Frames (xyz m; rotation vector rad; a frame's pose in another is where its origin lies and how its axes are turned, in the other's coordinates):
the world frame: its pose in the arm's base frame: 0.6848 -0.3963 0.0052 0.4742 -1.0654 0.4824
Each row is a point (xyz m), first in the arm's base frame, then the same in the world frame.
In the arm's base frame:
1: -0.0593 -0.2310 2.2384
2: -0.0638 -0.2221 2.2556
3: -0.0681 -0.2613 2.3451
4: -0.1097 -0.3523 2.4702
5: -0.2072 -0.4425 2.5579
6: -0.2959 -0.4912 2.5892
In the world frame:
1: 1.7438 0.8653 1.3336
2: 1.7588 0.8774 1.3386
3: 1.8324 0.8605 1.4007
4: 1.9158 0.8287 1.5338
5: 1.9429 0.8252 1.6906
6: 1.9286 0.8423 1.7941

